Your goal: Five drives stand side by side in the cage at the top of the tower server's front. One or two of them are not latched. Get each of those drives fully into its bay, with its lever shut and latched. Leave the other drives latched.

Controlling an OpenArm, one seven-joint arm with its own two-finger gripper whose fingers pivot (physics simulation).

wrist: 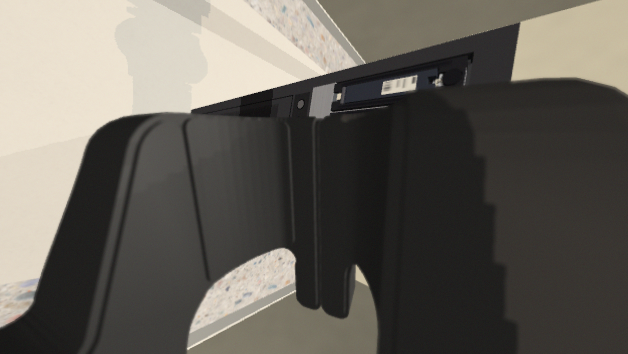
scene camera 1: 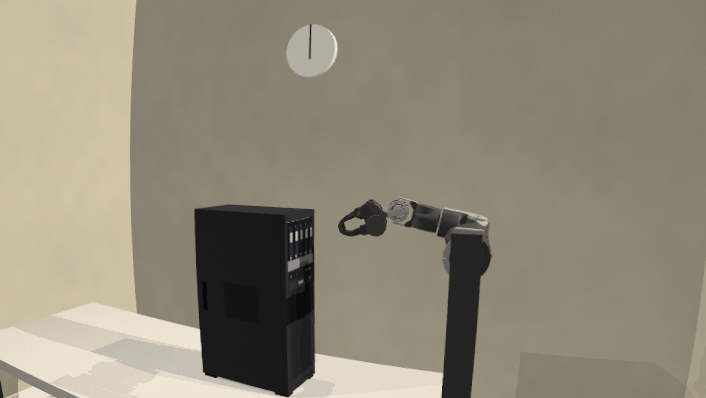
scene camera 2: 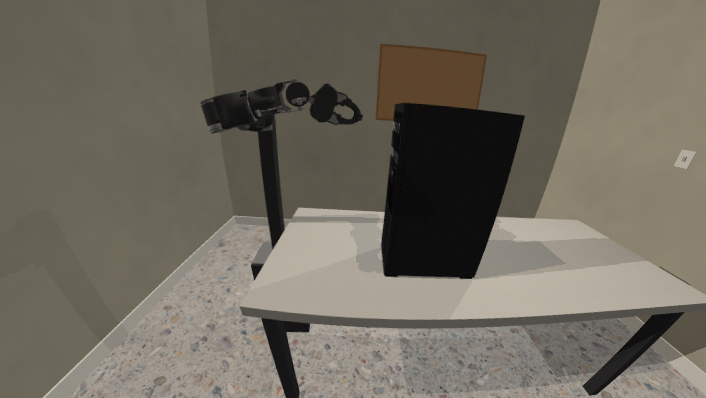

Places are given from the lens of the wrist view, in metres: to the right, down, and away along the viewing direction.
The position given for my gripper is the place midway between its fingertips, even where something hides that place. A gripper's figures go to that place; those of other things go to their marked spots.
my gripper (wrist: 332,210): 0.01, 0.01, 0.06
black tower server (wrist: 492,53): 0.11, -0.08, 0.12
